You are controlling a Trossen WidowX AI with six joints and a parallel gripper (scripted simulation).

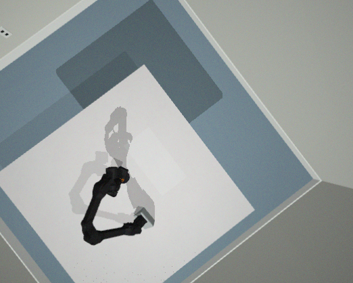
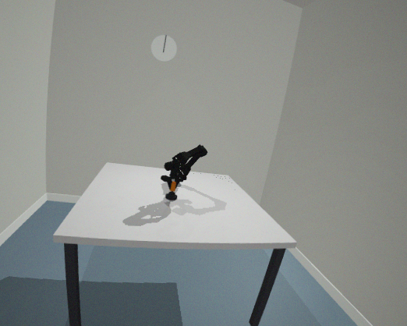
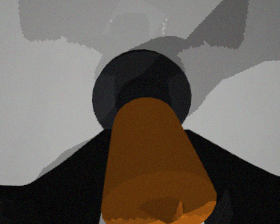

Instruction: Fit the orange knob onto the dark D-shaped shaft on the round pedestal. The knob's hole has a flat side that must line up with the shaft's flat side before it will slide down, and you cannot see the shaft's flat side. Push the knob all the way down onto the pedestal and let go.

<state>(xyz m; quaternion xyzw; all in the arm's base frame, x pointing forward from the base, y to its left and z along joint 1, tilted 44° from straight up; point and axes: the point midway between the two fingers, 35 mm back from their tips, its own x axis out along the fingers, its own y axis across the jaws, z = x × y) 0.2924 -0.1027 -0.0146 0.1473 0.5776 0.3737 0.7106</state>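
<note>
Now: gripper tip 20 mm below the orange knob. From my gripper tip the other things lie so: pedestal 40 mm below.
</note>
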